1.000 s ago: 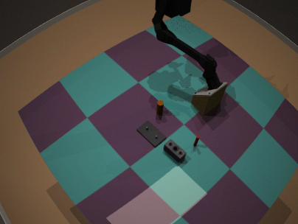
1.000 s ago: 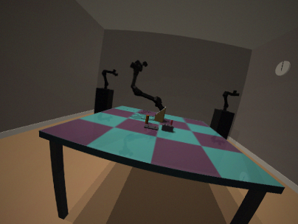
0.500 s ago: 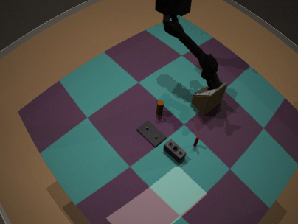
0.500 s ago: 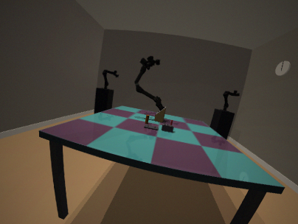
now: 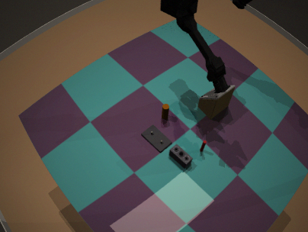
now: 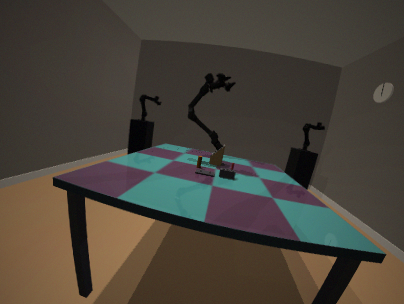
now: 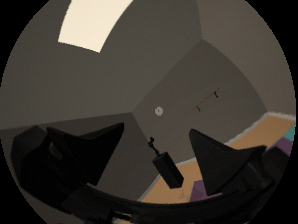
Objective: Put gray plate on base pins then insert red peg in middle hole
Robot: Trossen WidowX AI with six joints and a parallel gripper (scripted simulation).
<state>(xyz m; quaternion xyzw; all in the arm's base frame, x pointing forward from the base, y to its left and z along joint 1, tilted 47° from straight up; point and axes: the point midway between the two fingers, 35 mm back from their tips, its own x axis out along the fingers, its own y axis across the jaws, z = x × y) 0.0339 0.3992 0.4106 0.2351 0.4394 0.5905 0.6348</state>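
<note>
Right now my gripper tip is 410 mm short of the gray plate, 40 mm to the right of it and 680 mm above it. From my gripper tip the other things lie so: red peg 310 mm ahead, 80 mm to the left, 680 mm below; then orange peg-like object 300 mm ahead, 150 mm to the right, 680 mm below; then base 410 mm ahead, 100 mm to the right, 710 mm below.
</note>
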